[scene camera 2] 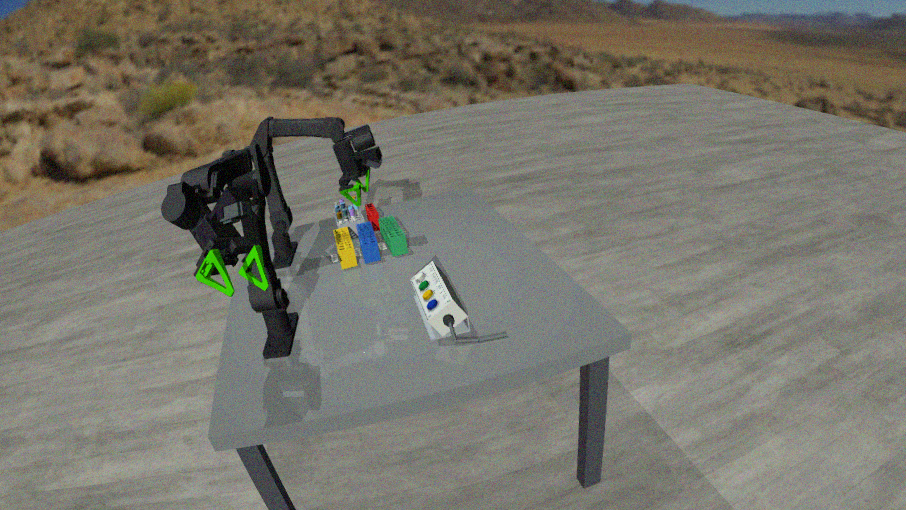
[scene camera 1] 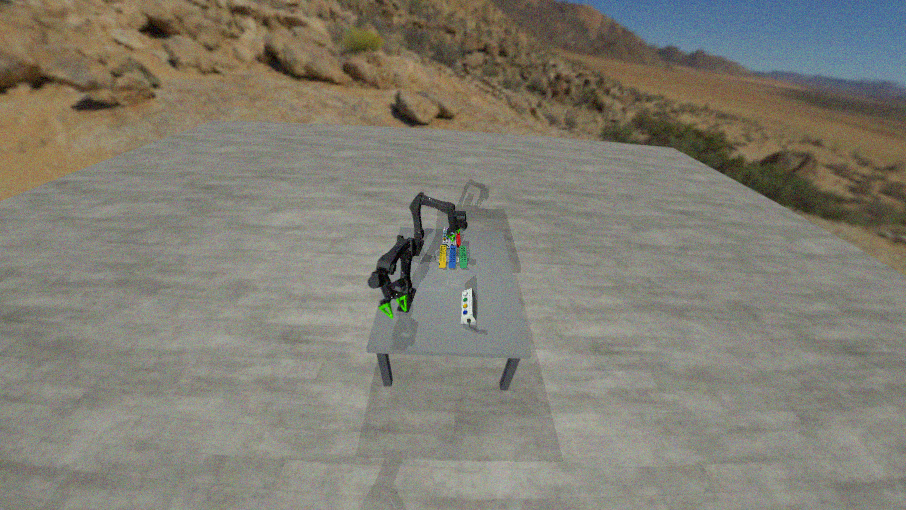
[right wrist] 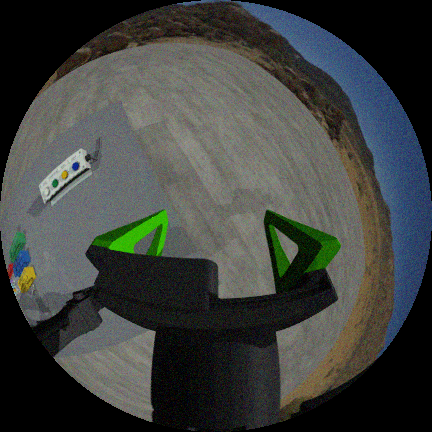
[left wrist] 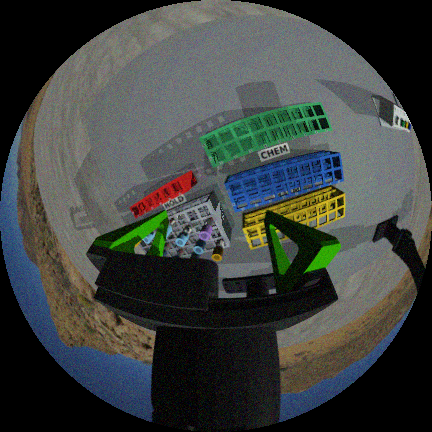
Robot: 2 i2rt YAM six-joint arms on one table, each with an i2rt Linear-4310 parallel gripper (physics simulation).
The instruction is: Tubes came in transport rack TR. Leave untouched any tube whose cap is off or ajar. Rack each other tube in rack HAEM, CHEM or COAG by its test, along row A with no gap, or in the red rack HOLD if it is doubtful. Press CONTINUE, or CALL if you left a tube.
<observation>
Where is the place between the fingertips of my left gripper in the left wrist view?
215,215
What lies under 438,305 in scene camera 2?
A white button box.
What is my left gripper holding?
Nothing.
</observation>
